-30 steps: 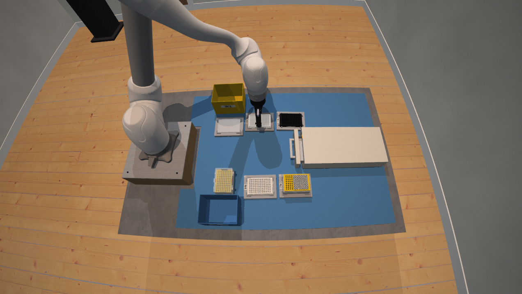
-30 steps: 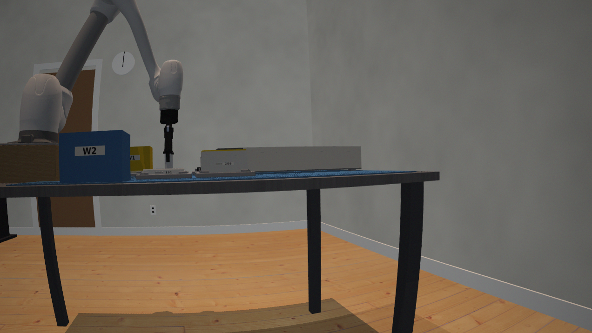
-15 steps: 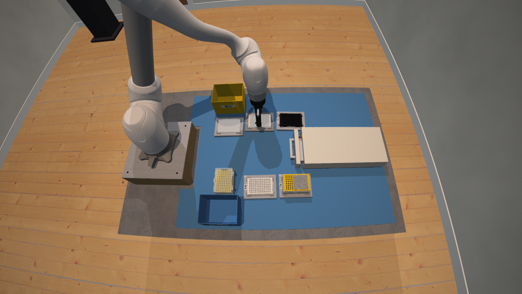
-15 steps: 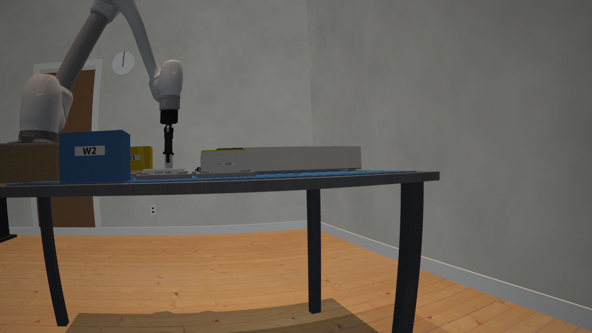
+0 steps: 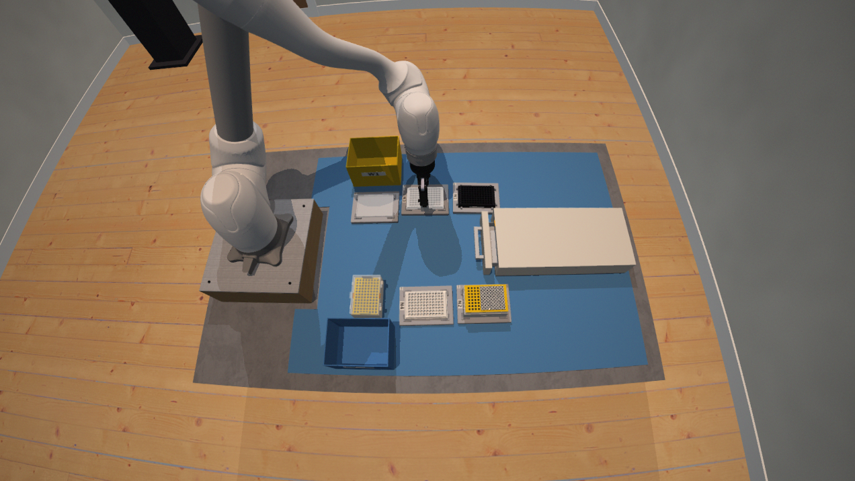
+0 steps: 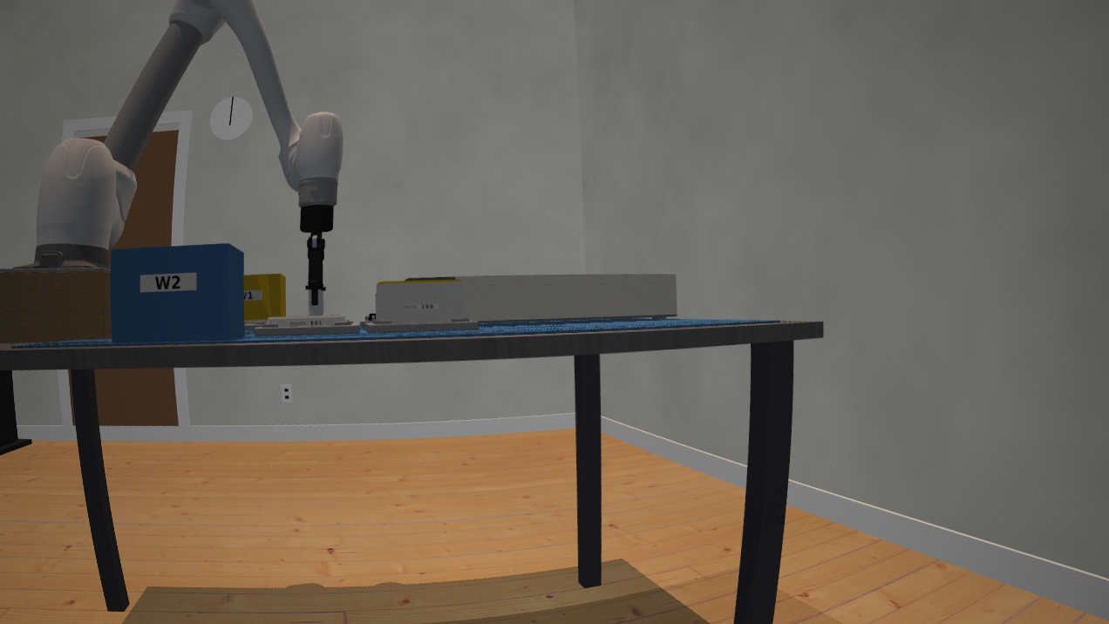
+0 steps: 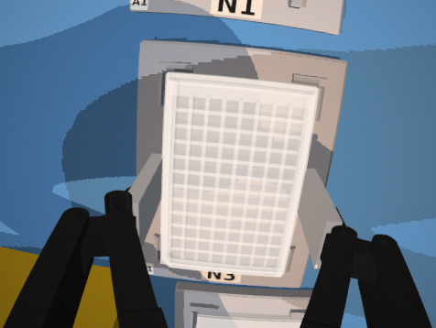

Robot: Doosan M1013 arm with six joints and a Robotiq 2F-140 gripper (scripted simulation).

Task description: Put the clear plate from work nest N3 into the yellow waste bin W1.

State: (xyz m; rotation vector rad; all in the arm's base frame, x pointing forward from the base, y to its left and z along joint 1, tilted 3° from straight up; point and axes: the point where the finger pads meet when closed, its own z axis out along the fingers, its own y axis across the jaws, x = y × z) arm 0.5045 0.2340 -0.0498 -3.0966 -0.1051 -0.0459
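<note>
My hand is 30 mm above the nest. The rest, counted from my hand: black plate: 180 mm ahead, 20 mm to the left, 20 mm below; then white lid: 170 mm behind, 40 mm to the right, 20 mm below; then yellow bin W1: 190 mm behind, 120 mm to the left.
</note>
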